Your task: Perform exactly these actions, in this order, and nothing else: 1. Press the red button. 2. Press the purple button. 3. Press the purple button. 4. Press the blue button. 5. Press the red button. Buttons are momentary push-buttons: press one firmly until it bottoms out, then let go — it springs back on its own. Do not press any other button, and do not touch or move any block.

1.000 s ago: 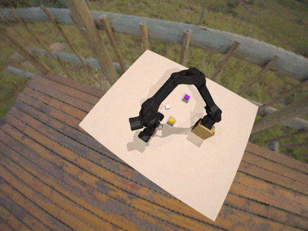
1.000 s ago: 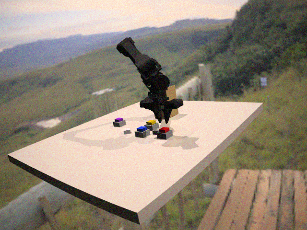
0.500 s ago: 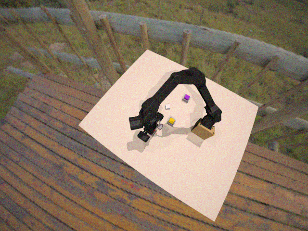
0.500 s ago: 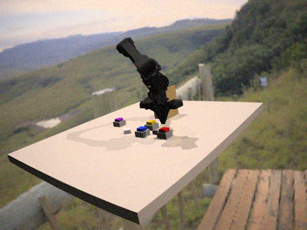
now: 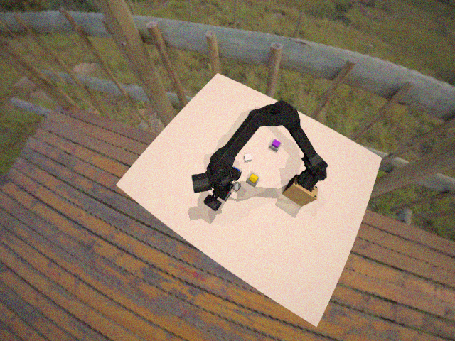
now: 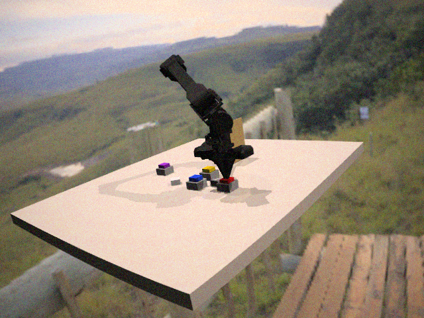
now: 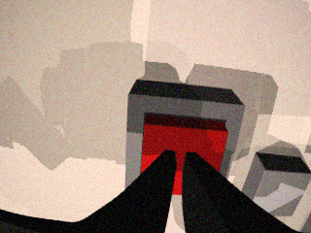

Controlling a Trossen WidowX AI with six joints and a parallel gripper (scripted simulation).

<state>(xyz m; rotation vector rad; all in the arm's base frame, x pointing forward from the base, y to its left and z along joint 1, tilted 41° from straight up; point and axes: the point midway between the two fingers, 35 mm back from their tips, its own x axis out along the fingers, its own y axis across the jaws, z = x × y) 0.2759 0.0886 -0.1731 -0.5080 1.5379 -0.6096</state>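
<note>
Now: the red button 10 mm below my gripper tip. From my gripper tip the other things lie so: grey block (60 mm to the right, 30 mm below, 30 mm behind); then yellow button (130 mm to the right, 80 mm behind); then blue button (110 mm to the right, 10 mm ahead).
</note>
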